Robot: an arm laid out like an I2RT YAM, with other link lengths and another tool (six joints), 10 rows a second.
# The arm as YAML. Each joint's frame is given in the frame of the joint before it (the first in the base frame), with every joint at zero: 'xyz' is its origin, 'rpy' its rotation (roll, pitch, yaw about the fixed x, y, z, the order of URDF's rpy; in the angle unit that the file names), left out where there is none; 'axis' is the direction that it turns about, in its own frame. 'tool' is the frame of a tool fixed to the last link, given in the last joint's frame.
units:
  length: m
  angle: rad
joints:
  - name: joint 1
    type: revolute
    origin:
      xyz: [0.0, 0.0, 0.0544]
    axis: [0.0, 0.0, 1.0]
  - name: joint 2
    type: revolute
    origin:
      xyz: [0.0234, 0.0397, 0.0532]
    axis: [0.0, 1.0, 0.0]
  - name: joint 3
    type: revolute
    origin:
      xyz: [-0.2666, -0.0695, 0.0]
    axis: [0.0, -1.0, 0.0]
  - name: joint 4
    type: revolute
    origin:
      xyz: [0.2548, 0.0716, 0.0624]
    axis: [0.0, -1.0, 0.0]
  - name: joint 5
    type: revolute
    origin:
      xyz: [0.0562, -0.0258, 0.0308]
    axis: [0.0, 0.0, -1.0]
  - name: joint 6
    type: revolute
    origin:
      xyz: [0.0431, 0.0, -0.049]
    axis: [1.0, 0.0, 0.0]
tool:
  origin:
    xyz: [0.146, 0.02, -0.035]
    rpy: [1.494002, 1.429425, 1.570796]
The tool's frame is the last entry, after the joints.
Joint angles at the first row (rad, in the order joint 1, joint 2, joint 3, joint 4, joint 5, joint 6):
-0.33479, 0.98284, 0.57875, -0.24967, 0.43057, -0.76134
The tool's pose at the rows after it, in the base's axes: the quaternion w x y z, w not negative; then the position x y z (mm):
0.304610, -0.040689, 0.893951, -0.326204, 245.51, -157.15, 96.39
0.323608, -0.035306, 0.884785, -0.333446, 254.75, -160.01, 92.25
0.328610, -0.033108, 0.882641, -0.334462, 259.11, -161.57, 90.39
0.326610, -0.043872, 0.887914, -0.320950, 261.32, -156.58, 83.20
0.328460, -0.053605, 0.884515, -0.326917, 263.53, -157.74, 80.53
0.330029, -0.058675, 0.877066, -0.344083, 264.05, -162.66, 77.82
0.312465, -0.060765, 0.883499, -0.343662, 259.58, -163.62, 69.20
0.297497, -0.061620, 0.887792, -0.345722, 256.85, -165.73, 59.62
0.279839, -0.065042, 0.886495, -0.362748, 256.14, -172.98, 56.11
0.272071, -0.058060, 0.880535, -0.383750, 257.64, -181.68, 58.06
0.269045, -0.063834, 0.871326, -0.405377, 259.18, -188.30, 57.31
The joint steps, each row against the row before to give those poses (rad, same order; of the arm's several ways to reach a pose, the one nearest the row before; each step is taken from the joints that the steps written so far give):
0.00020, 0.02620, -0.01994, 0.05232, -0.02027, 0.01335
0.00172, 0.02198, -0.03274, 0.09957, 0.00155, 0.00253
-0.00135, 0.01919, -0.00459, 0.03456, -0.00164, 0.00206
0.00282, 0.01502, -0.00414, -0.00102, -0.02728, -0.00172
0.00105, 0.00836, -0.01744, 0.04087, -0.00112, -0.02444
-0.00050, 0.00895, -0.03163, 0.07074, 0.01884, -0.03102
-0.00005, 0.02384, -0.00483, -0.00487, 0.01303, -0.00399
-0.00037, 0.03550, -0.00963, 0.02018, 0.01552, -0.00473
0.00143, 0.04430, 0.00132, 0.03724, 0.03973, -0.02757
0.00031, 0.03591, 0.00568, 0.04739, 0.04564, -0.01512
0.00054, 0.02933, -0.02011, 0.08458, 0.02908, -0.04261

